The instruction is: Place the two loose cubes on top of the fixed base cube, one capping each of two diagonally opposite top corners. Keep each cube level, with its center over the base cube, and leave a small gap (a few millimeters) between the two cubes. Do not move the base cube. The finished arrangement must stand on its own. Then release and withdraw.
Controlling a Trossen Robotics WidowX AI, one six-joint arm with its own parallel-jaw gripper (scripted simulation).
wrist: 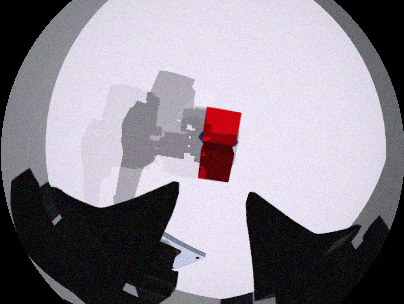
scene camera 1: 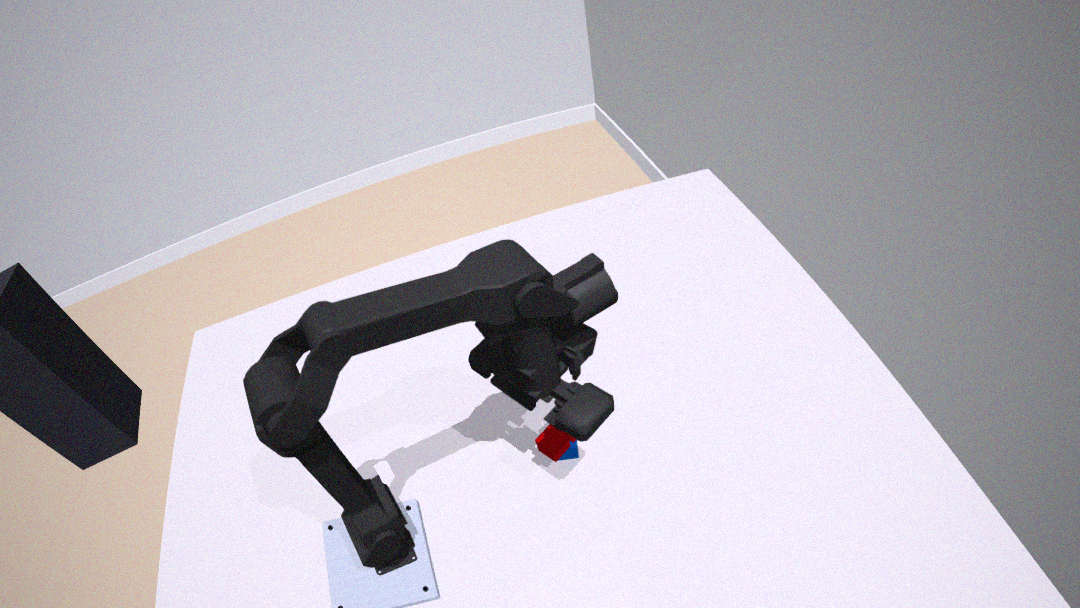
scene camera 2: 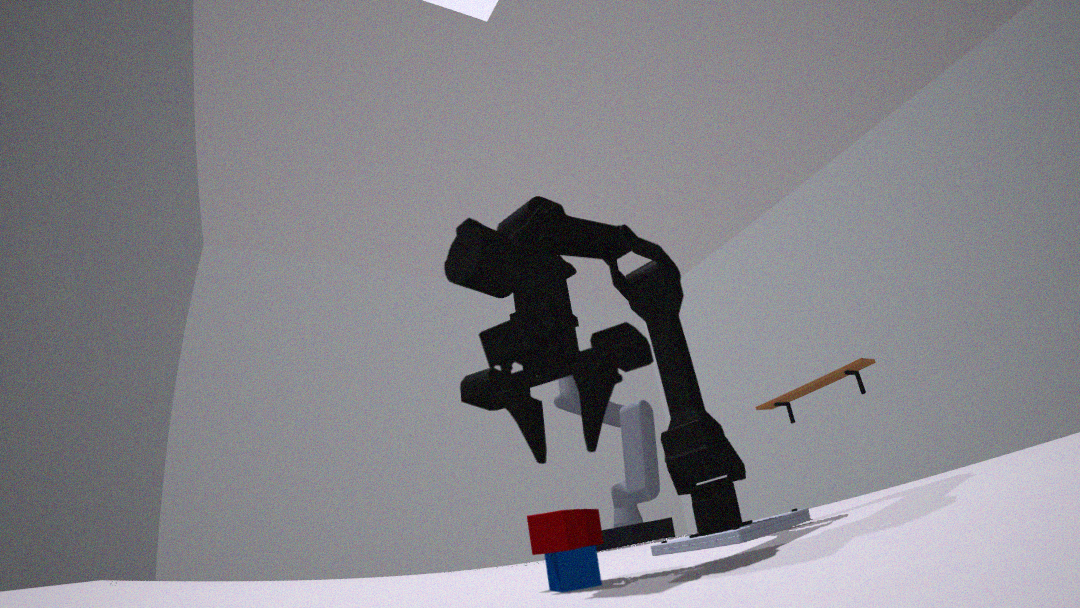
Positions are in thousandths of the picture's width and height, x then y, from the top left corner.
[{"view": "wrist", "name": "gripper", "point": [528,637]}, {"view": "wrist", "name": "red cube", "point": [548,416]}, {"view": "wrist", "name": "red cube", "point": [536,525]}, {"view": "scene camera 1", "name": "gripper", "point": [507,688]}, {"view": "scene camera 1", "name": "red cube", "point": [512,728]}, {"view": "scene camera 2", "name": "gripper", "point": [525,752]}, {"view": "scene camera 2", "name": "red cube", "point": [521,873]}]
